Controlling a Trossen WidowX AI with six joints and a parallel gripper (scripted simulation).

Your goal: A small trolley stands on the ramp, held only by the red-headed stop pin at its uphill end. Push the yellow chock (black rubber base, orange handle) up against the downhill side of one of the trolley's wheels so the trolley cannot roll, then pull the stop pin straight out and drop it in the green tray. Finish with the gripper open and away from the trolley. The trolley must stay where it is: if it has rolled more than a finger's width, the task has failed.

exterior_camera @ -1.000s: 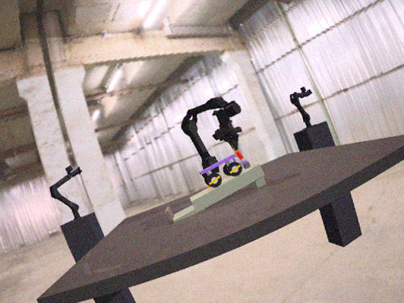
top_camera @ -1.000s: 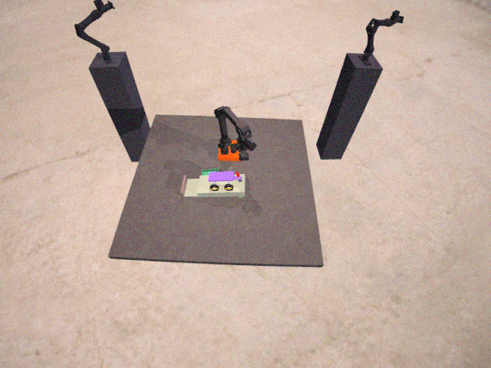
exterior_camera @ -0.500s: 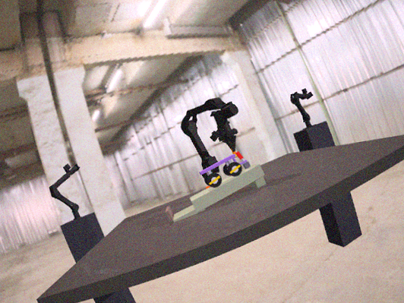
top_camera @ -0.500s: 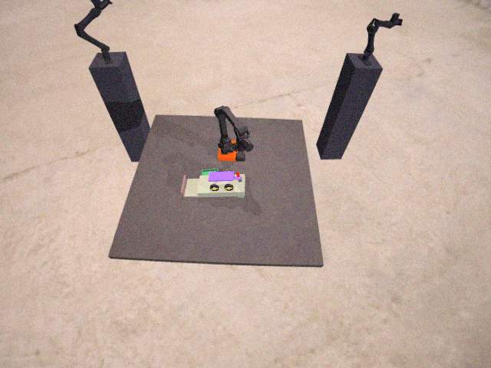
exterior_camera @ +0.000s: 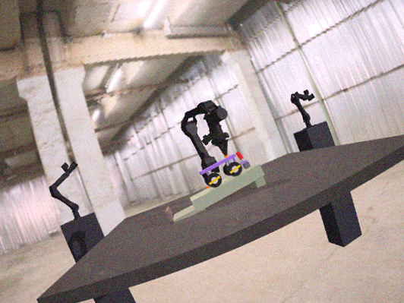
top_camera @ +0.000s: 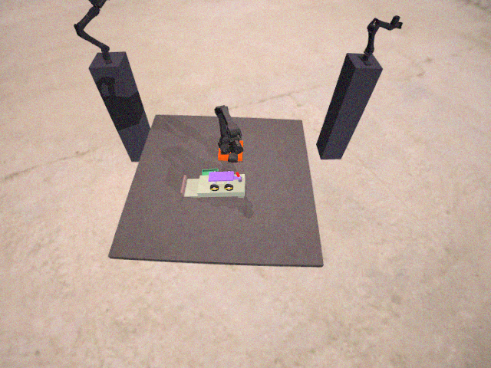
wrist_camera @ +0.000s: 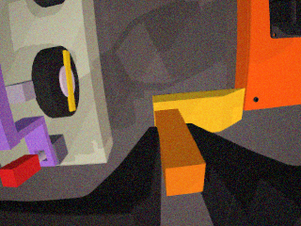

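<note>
My gripper tip is 120 mm short of the red-headed stop pin, 30 mm to the right of it and 40 mm above it. Round my gripper tip: yellow chock: 20 mm behind, 10 mm below; purple trolley: 130 mm ahead, 80 mm to the right, 60 mm below; brown bar: 110 mm ahead, 350 mm to the right, 140 mm below.
</note>
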